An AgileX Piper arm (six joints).
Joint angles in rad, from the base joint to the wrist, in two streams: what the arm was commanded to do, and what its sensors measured. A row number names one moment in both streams.
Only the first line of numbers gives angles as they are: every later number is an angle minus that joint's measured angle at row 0.
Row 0, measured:
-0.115 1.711 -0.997 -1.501 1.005 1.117
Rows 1 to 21, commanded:
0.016 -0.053 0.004 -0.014 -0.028 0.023
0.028 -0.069 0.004 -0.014 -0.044 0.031
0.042 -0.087 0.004 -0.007 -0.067 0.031
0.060 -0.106 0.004 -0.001 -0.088 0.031
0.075 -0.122 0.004 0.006 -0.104 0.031
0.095 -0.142 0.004 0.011 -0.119 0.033
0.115 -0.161 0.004 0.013 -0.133 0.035
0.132 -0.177 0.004 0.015 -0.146 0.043
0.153 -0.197 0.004 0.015 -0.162 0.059
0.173 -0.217 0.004 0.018 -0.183 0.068
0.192 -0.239 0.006 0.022 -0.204 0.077
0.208 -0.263 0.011 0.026 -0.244 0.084
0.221 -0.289 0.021 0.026 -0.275 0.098
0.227 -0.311 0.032 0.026 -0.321 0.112
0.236 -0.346 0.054 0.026 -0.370 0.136
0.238 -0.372 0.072 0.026 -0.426 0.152
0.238 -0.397 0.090 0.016 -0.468 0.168
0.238 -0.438 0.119 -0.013 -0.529 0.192
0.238 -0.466 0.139 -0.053 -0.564 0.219
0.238 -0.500 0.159 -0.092 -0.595 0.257
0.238 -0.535 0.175 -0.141 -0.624 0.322
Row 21, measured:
0.234 -0.420 0.111 -0.003 -0.480 0.178
